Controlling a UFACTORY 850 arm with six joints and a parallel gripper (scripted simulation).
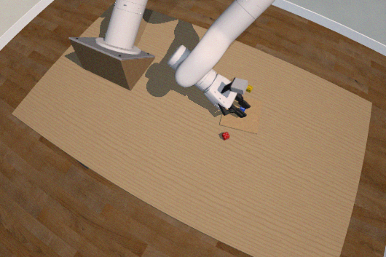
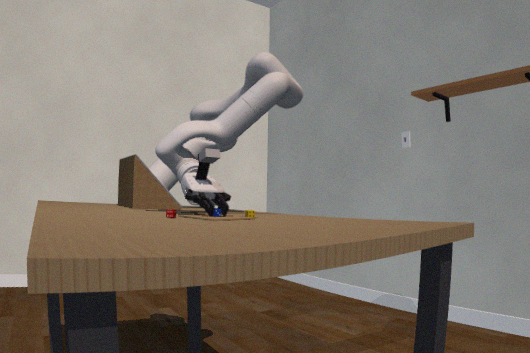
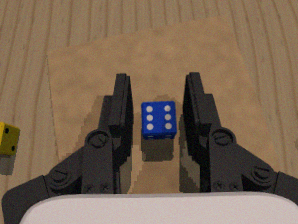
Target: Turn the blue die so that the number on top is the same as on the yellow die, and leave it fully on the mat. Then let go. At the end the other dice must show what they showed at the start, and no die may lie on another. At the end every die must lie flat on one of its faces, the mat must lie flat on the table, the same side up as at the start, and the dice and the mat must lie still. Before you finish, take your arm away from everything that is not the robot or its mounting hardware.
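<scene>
Right now the blue die is 10 mm below my hand. Also, from my hand: red die (120 mm to the right, 20 mm below); tan mat (30 mm below); yellow die (110 mm to the left, 20 mm below, 20 mm behind).
</scene>
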